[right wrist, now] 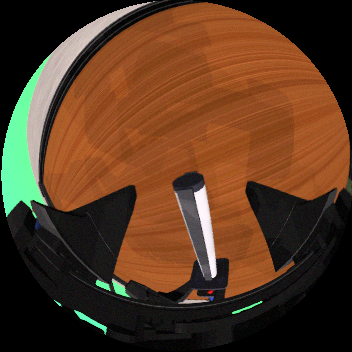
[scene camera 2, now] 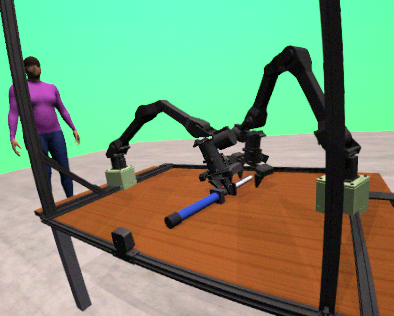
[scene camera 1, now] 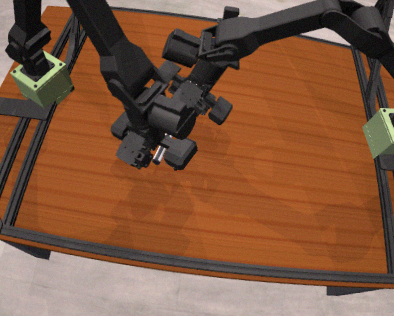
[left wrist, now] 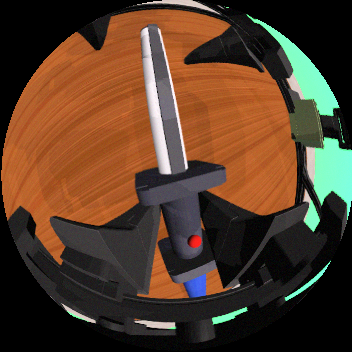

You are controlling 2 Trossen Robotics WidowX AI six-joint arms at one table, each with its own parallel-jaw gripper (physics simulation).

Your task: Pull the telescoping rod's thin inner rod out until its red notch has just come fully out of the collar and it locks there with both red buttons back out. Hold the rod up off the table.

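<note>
The telescoping rod's blue outer tube point(scene camera 2: 198, 207) point(left wrist: 196, 286) lies on the table, with a black end cap point(scene camera 2: 172, 220). Its dark collar point(scene camera 2: 218, 195) point(left wrist: 181, 225) point(right wrist: 220, 274) has square flanges. One red button point(left wrist: 195, 241) point(right wrist: 210, 291) stands out; the other is hidden. The thin white and grey inner rod point(scene camera 1: 159, 154) point(scene camera 2: 244, 181) point(left wrist: 162, 100) point(right wrist: 200, 227) sticks out of the collar. No red notch shows. My left gripper point(scene camera 2: 227, 187) point(left wrist: 178, 194) is shut on the collar between the flanges. My right gripper point(right wrist: 192, 189) is open, its fingers apart on either side of the inner rod's end.
The wooden table point(scene camera 1: 280, 200) point(scene camera 2: 280, 240) is edged with black rails point(scene camera 1: 200, 262). The two wrists are close together above the rod. Green arm bases point(scene camera 1: 42, 82) point(scene camera 2: 121, 177) stand at the table's sides. A small black box point(scene camera 2: 123, 239) sits on the near rail in scene camera 2.
</note>
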